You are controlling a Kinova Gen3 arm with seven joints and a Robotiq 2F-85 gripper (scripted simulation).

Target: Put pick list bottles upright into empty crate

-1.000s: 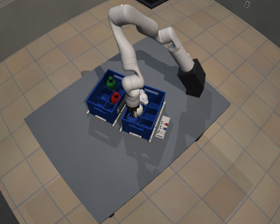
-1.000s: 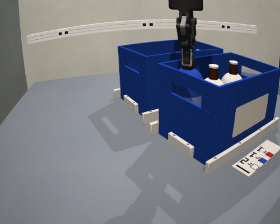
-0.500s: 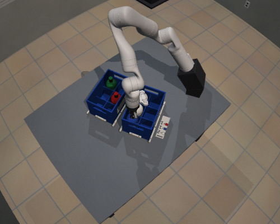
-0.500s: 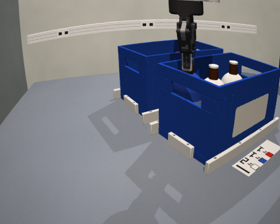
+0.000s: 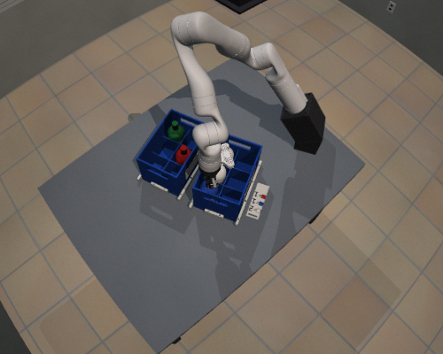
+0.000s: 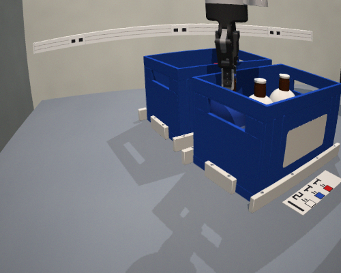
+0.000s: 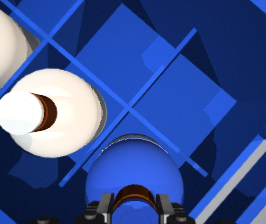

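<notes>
Now: the red-label bottle 30 mm behind my hand, 180 mm to the right of it and 90 mm below it. The rest, counted from my hand: white bottle: 160 mm behind, 70 mm to the right, 90 mm below; pick list: 150 mm behind, 140 mm to the left, 180 mm below; blue-label bottle: 70 mm below.
</notes>
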